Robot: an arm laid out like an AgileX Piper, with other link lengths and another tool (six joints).
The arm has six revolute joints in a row. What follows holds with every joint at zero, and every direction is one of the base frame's.
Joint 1 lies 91 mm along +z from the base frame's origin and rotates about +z.
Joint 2 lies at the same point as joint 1 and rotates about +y.
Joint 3 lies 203.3 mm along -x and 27.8 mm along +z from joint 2 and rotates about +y.
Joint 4 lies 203.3 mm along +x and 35.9 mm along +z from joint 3 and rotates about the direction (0.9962, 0, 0.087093).
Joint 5 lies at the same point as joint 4 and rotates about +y.
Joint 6 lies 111.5 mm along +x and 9.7 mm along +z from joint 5 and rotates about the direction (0.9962, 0, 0.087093).
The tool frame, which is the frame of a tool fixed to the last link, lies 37.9 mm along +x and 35 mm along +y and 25.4 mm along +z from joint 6; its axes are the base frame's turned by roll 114.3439, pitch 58.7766 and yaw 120.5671 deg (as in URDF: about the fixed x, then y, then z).
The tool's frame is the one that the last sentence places.
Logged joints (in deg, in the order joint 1, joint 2, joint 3, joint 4, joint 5, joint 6), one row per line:
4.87, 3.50, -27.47, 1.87, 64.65, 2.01
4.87, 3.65, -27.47, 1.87, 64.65, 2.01
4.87, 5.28, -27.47, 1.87, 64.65, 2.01
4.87, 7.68, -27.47, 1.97, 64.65, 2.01
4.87, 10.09, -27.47, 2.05, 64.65, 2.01
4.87, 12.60, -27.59, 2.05, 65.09, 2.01
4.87, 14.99, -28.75, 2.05, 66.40, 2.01
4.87, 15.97, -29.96, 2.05, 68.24, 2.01
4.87, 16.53, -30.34, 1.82, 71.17, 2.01
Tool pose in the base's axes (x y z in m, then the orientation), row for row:
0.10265, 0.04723, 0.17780, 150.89, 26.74, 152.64
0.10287, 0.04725, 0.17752, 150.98, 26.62, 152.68
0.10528, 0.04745, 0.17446, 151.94, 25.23, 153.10
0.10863, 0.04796, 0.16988, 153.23, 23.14, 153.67
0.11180, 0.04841, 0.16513, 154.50, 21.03, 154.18
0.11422, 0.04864, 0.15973, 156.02, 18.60, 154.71
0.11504, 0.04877, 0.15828, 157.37, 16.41, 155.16
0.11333, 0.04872, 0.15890, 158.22, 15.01, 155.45
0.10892, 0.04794, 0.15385, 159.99, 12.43, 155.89
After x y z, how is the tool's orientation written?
As angles about the fixed x, y, z axes (roll, pitch, yaw), in degrees.
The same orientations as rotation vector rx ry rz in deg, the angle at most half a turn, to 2 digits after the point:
25.60, 143.01, 28.43
25.64, 143.15, 28.40
26.17, 144.73, 28.04
26.93, 147.06, 27.64
27.70, 149.39, 27.19
28.61, 152.11, 26.51
29.39, 154.56, 25.85
29.85, 156.14, 25.42
30.80, 159.11, 24.27

